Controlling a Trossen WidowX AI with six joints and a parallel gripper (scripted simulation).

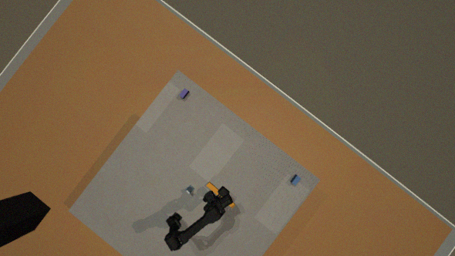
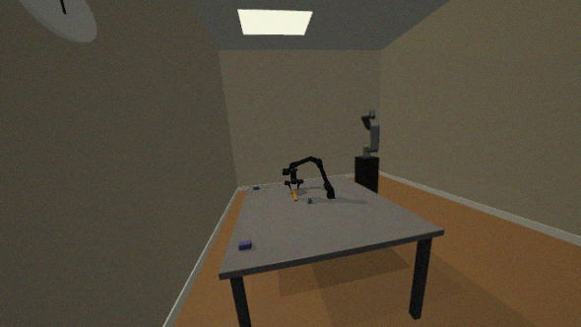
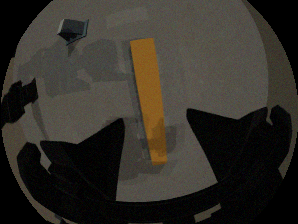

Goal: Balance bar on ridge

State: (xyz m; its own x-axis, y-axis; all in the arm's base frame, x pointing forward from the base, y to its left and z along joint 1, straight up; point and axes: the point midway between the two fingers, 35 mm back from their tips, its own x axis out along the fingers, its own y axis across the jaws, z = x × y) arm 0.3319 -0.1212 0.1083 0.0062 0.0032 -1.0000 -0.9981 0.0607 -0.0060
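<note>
Right now the orange bar is 3 cm to the right of my gripper tip and 7 cm below it. Also, from my gripper tip: purple block 41 cm ahead, 62 cm to the left, 6 cm below.
</note>
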